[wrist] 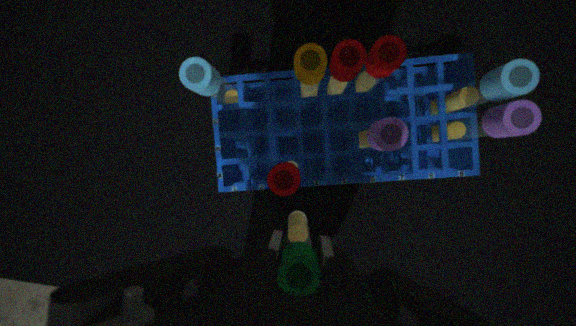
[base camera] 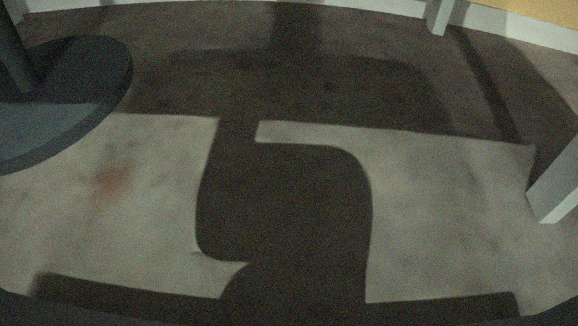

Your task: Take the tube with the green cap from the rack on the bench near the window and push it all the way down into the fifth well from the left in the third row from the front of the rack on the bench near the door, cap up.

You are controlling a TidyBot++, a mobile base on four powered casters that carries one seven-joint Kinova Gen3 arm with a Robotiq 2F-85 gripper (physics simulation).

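Places are measured from the arm's base along level axes (x ahead, y left, z up), in centimetres.
Where they show: gripper, fingertip midpoint: (wrist: 299, 250).
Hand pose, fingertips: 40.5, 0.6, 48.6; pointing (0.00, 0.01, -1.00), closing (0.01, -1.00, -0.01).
Note:
Each offset is from my fingertips to the top centre of the thing, as dx, dy, dz. "spot": to the spot under its first point.
My gripper (wrist: 299, 250) is shut on the tube with the green cap {+0.2, +0.2, +4.0} (wrist: 299, 270) in the wrist view. The cap is nearest the camera and the pale tube end points away from it. The tube is in front of the blue rack {spot: +5.3, +7.3, -6.4} (wrist: 217, 145), left of its middle, apart from it in the picture; its height above the bench is unclear. The rack has numbered columns and stands slightly turned in the view. The fifth well from the left in the third row {spot: +9.2, -2.5, -11.3} (wrist: 341, 117) lies in shadow and no tube shows in it. The gripper does not show in the base view.
Tubes with red {+3.9, +1.5, -0.1} (wrist: 284, 179), orange {+10.7, +0.7, -0.1} (wrist: 310, 61), light blue {+9.3, +7.1, -0.1} (wrist: 196, 75) and purple {+7.2, -4.3, -0.1} (wrist: 389, 133) caps stand in the rack. More red, light blue and purple caps show at its back and right. In the base view, pale legs {spot: -6.8, -41.3, -82.0} (base camera: 555, 185) stand right and a dark round base {+16.4, +53.4, -85.2} (base camera: 95, 70) left.

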